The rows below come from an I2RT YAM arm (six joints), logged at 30 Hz.
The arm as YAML. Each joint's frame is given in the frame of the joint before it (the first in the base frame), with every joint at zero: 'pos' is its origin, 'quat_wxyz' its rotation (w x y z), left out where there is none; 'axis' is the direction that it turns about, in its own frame. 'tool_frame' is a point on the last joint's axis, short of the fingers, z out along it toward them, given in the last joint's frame.
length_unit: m
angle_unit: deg
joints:
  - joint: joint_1
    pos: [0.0, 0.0, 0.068]
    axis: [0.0, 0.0, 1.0]
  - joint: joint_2
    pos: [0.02, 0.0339, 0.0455]
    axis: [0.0, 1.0, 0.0]
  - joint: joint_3
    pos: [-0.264, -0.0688, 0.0]
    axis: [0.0, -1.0, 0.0]
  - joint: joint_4
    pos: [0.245, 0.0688, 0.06]
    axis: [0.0, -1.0, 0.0]
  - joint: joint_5
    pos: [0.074, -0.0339, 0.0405]
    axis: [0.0, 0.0, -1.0]
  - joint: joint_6
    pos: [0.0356, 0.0, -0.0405]
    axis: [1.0, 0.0, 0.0]
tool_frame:
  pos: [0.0, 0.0, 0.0]
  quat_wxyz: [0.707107, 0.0, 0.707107, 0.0]
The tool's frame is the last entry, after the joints.
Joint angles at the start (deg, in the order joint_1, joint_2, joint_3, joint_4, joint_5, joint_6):
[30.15, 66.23, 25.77, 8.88, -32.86, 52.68]
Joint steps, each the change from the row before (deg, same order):
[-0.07, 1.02, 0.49, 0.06, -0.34, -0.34]
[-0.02, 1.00, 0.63, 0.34, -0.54, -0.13]
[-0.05, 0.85, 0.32, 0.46, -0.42, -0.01]
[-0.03, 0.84, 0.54, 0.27, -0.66, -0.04]
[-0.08, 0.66, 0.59, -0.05, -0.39, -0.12]
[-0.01, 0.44, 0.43, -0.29, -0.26, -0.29]
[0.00, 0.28, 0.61, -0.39, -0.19, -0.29]
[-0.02, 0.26, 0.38, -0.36, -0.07, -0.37]
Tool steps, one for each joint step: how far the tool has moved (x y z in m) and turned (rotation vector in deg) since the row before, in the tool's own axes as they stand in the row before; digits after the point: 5 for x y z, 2 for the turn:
[-0.00169, -0.00043, 0.00229, 0.13, 0.45, -0.05]
[-0.00228, 0.00085, 0.00232, -0.30, 0.43, -0.10]
[-0.00146, -0.00025, 0.00198, -0.20, 0.32, 0.05]
[-0.00189, 0.00070, 0.00195, -0.38, 0.51, -0.01]
[-0.00205, 0.00080, 0.00138, -0.14, 0.30, -0.02]
[-0.00109, 0.00042, 0.00101, 0.03, 0.35, -0.11]
[-0.00168, 0.00167, 0.00057, -0.08, 0.18, -0.26]
[-0.00099, 0.00053, 0.00053, 0.11, 0.16, -0.22]

